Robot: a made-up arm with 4 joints.
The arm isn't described. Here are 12 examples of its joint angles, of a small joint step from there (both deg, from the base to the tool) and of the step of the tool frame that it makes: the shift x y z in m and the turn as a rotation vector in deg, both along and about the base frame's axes.
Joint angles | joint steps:
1: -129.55 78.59 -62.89 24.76 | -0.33 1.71 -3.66 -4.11
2: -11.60 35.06 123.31 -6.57 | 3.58 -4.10 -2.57 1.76
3: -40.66 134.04 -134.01 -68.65 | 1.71 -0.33 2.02 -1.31
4: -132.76 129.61 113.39 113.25 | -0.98 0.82 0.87 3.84
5: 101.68 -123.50 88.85 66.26 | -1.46 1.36 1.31 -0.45
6: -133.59 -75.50 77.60 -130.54 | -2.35 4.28 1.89 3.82
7: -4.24 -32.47 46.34 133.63 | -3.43 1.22 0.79 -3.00
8: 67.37 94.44 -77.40 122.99 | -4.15 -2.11 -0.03 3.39
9: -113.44 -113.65 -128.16 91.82 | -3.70 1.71 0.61 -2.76
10: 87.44 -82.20 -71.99 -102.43 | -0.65 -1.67 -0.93 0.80
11: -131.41 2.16 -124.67 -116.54 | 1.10 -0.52 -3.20 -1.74
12: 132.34 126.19 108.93 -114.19 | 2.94 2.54 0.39 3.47
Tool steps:
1: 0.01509 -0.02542 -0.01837 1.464 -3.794 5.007
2: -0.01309 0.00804 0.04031 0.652 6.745 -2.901
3: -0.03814 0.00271 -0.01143 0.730 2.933 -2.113
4: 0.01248 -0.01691 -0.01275 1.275 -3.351 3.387
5: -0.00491 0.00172 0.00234 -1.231 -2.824 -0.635
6: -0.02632 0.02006 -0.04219 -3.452 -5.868 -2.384
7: 0.00676 0.00367 -0.04778 2.311 -6.705 -0.244
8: -0.00241 0.01437 -0.00933 2.933 -1.301 1.531
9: -0.00310 -0.01261 0.02208 -2.204 -3.716 0.515
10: -0.01342 -0.00584 -0.00576 -0.911 1.261 0.786
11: -0.01284 0.00201 0.01874 3.302 2.649 1.142
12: 0.01024 0.02191 0.01325 -3.215 -0.737 0.750
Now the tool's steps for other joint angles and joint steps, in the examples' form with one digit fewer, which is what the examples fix.
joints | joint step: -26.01 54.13 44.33 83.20 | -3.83 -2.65 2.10 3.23
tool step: 0.0179 -0.0202 -0.0029 -2.44 1.09 -1.93
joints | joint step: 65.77 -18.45 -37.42 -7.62 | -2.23 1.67 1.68 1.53
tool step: 0.0077 0.0095 -0.0030 1.79 -2.67 -0.68
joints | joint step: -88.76 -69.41 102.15 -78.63 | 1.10 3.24 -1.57 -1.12
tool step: -0.0165 -0.0046 -0.0135 1.58 -1.92 -1.09
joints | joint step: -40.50 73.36 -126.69 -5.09 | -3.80 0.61 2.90 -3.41
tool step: 0.0100 -0.0099 0.0087 -1.38 -2.44 -3.78
